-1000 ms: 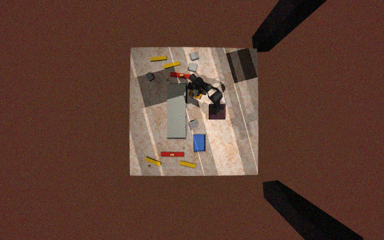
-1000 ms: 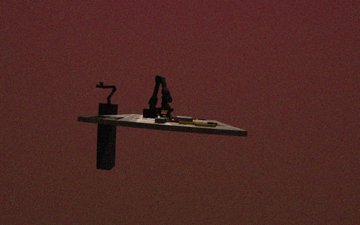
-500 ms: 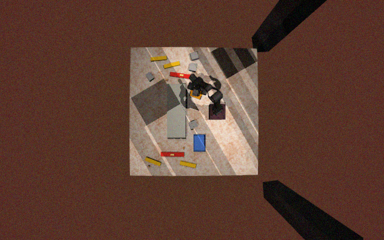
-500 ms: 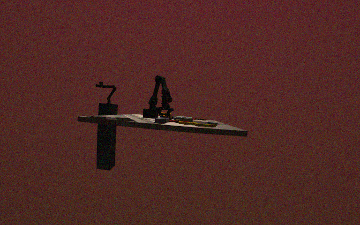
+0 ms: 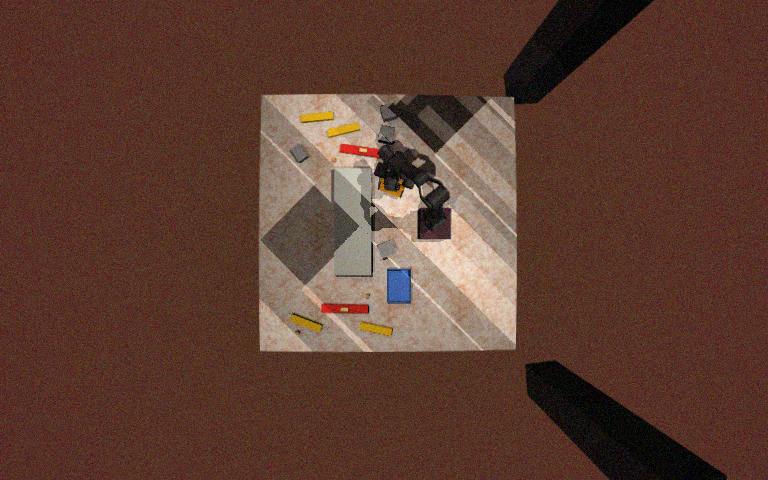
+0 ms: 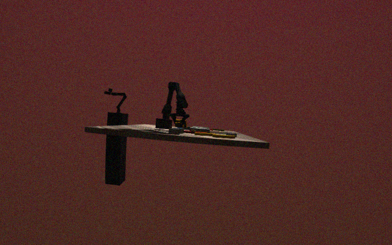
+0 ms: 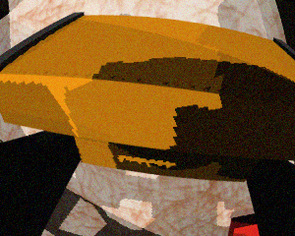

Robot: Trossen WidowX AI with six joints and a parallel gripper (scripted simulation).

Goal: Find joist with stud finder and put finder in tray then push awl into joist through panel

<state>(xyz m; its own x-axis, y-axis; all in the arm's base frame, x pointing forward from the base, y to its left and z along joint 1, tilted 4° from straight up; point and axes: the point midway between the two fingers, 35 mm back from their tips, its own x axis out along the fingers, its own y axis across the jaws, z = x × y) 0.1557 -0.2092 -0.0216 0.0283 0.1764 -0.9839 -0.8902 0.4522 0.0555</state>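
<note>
The awl is 50 mm to the right of my gripper tip, 50 mm below it and 20 mm ahead of it. From my gripper tip the other things lie so: stud finder: 20 mm ahead; blue tray: 510 mm to the left, 50 mm below, 30 mm ahead.
</note>
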